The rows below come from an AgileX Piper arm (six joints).
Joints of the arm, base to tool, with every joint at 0 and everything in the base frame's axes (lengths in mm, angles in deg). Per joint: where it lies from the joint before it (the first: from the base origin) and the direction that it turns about. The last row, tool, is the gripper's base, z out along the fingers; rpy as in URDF.
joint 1: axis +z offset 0 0 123
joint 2: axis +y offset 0 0 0
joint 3: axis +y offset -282.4 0 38.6
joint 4: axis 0.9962 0 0.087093 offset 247.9 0 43.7
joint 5: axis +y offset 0 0 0
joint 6: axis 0.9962 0 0.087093 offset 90.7 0 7.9
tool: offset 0 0 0 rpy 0 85 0
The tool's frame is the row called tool.
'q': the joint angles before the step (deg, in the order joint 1, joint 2, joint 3, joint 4, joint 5, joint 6). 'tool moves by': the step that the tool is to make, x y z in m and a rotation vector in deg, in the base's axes. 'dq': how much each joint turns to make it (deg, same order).
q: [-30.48, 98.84, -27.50, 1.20, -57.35, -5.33]
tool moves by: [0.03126, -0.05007, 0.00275, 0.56, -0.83, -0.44]
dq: [-6.02, 6.76, -12.66, -7.10, 5.38, 4.35]
